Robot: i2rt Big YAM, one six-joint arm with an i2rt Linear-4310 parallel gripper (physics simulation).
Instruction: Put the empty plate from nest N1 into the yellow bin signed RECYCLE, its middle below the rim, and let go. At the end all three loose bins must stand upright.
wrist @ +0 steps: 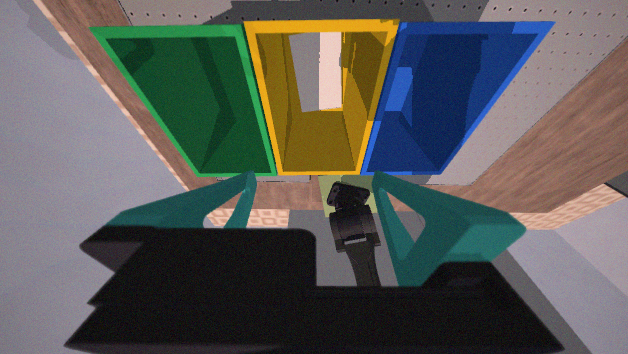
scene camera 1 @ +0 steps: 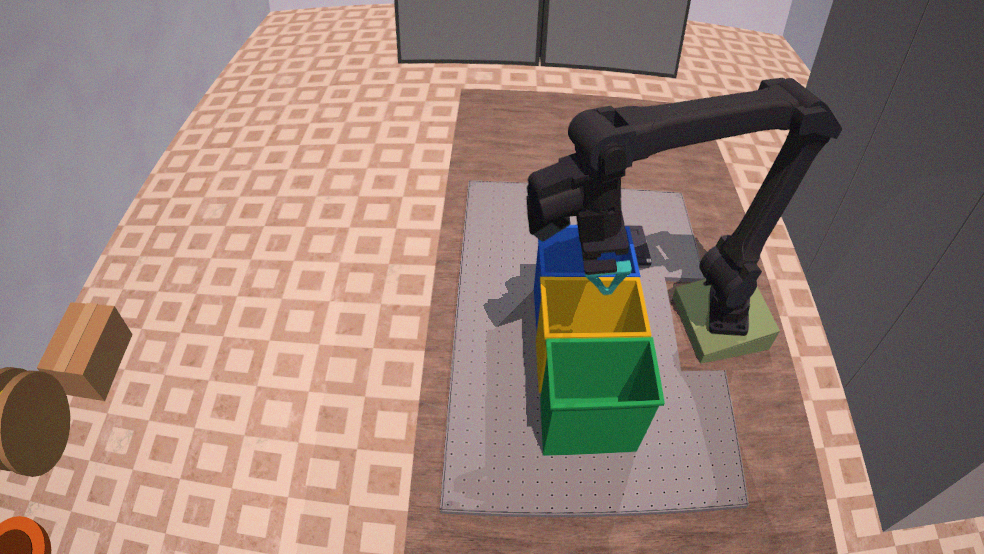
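Seen in the pictures: gripper, fingertip midpoint: (wrist: 314, 177) (scene camera 1: 603, 270); arm's base, origin of the base link: (wrist: 347, 195) (scene camera 1: 728, 311).
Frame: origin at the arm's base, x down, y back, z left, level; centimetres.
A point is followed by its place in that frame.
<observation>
The yellow bin (scene camera 1: 595, 335) {y -28.3, x -14.3, z 24.0 cm} (wrist: 320, 26) {y -37.6, x -14.3, z 20.1 cm} stands upright between the other two bins. The plate (wrist: 330, 70) {y -31.7, x 2.2, z 15.9 cm}, a pale rectangle partly in shade, lies down inside the yellow bin in the wrist view, its visible face below the rim; it does not show in the scene view. My gripper (scene camera 1: 607, 284) {y -29.2, x -23.9, z 18.6 cm} (wrist: 314, 177) {y -29.2, x -23.9, z 18.6 cm} is open and empty, with teal fingers apart, above the bins near the border of the yellow and blue ones. The green bin (scene camera 1: 599, 430) {y -24.2, x -5.5, z 36.5 cm} (wrist: 170, 31) {y -34.2, x -14.3, z 32.5 cm} and blue bin (scene camera 1: 563, 256) {y -37.0, x -6.5, z 0.2 cm} (wrist: 465, 28) {y -40.5, x -14.3, z 8.0 cm} also stand upright. The RECYCLE sign and nest N1 do not show.
The bins stand in a row on the perforated grey plate (scene camera 1: 585, 485) {y -24.0, x 3.6, z 42.8 cm}. My arm rises from a pale green block (scene camera 1: 696, 337) {y -6.7, x 2.1, z 6.9 cm} to their right. A dark device (scene camera 1: 641, 246) {y -20.6, x 2.5, z -16.6 cm} sits beside the blue bin. A cardboard box (scene camera 1: 86, 347) is at the far left.
</observation>
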